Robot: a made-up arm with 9 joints.
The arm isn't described. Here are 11 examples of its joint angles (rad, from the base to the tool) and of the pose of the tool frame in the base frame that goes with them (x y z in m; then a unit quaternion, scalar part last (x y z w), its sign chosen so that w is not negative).
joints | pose
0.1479 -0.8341 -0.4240 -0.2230 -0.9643 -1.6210 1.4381 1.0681 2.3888 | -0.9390 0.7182 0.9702 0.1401 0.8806 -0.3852 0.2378
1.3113 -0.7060 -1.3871 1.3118 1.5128 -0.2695 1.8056 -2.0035 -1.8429 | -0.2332 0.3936 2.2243 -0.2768 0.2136 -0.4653 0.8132
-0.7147 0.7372 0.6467 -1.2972 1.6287 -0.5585 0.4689 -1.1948 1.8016 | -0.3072 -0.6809 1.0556 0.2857 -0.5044 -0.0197 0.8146
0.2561 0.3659 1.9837 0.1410 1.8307 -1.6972 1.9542 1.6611 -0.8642 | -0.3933 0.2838 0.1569 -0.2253 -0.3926 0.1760 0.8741
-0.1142 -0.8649 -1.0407 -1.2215 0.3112 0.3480 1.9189 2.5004 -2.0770 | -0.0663 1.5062 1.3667 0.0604 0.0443 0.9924 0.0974
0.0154 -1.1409 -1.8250 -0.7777 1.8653 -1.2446 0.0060 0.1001 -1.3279 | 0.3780 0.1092 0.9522 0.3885 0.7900 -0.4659 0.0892
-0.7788 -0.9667 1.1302 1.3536 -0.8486 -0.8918 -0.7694 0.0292 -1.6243 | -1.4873 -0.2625 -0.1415 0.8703 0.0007 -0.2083 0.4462
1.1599 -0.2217 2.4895 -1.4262 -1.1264 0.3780 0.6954 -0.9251 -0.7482 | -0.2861 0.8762 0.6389 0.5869 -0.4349 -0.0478 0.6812
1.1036 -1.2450 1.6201 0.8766 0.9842 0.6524 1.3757 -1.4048 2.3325 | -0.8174 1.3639 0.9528 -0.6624 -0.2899 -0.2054 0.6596
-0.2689 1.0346 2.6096 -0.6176 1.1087 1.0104 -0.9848 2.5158 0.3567 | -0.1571 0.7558 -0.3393 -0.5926 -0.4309 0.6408 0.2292
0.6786 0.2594 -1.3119 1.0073 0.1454 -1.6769 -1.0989 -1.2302 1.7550 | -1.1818 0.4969 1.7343 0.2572 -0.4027 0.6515 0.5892
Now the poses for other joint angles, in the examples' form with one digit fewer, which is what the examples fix.
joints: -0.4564 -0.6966 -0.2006 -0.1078 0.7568 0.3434 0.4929 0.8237 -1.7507
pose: -0.798 1.159 1.059 -0.175 0.283 -0.741 0.584
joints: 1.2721 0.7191 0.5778 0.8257 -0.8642 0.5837 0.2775 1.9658 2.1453
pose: -0.510 0.430 -0.099 0.821 0.153 -0.460 0.303
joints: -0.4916 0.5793 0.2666 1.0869 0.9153 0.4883 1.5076 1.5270 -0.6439
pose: -0.868 0.008 0.632 -0.477 0.261 -0.135 0.828
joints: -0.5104 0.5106 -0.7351 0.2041 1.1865 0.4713 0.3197 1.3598 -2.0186
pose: -1.086 0.808 1.209 -0.157 0.100 -0.738 0.649
